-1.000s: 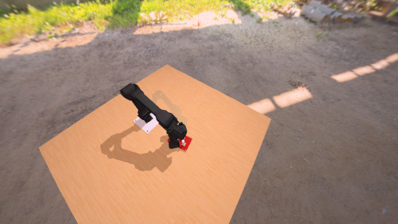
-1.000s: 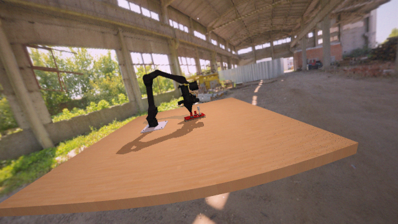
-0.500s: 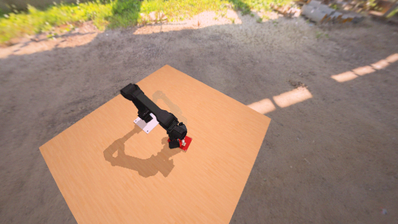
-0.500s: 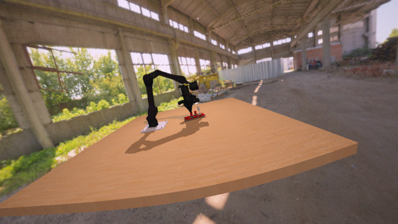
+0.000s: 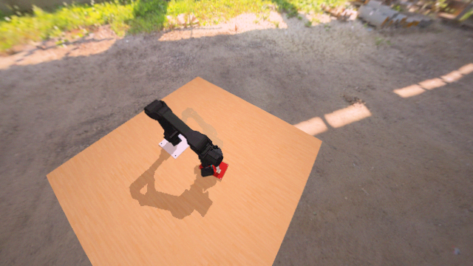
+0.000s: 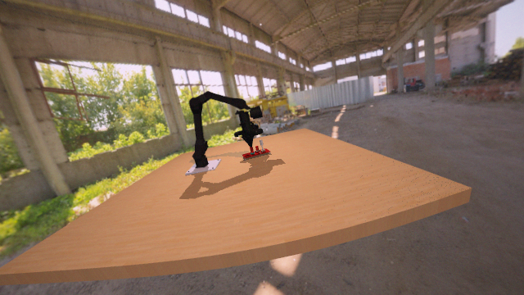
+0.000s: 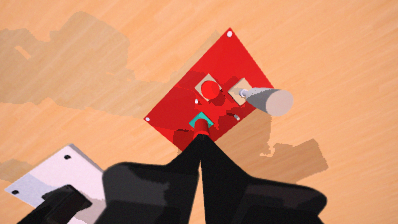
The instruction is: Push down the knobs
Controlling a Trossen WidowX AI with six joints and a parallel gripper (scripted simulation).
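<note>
My gripper tip is 2 cm above the red knob. From my gripper tip the other things lie so: grey knob 6 cm ahead, 2 cm to the left, 1 cm above.
</note>
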